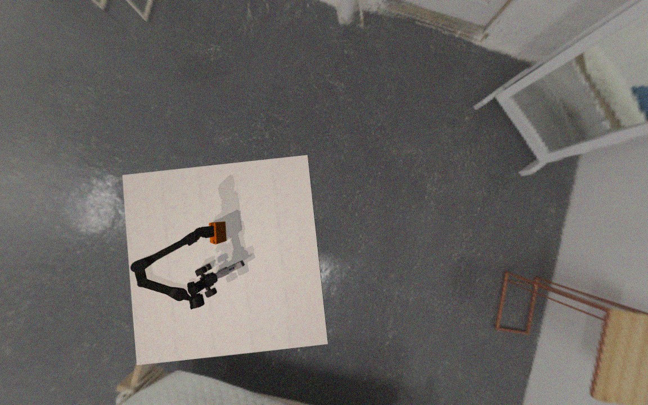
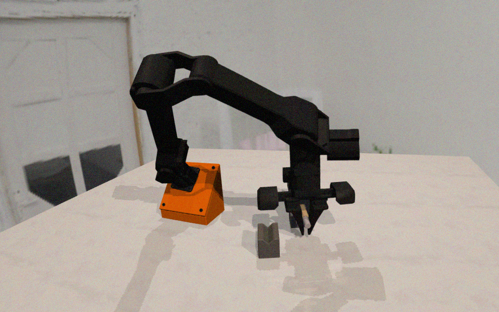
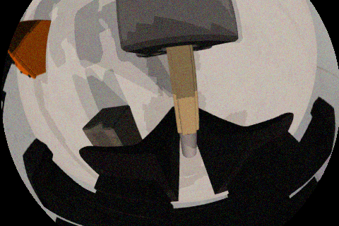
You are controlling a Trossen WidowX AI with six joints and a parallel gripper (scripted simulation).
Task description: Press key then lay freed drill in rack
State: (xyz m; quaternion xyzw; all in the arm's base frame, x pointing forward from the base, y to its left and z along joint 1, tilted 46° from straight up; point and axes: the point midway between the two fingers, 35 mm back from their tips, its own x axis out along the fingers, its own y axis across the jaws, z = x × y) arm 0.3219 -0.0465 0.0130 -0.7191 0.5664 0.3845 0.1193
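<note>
The drill is 4 cm above my gripper tip, 3 cm to the left of it and 2 cm behind it. Round my gripper tip: grey v-notched rack: 6 cm to the right, 6 cm behind, 1 cm above; dark key: 15 cm to the left, 7 cm behind, 4 cm above; grey housing block: 13 cm to the left, 6 cm behind, 3 cm above.
</note>
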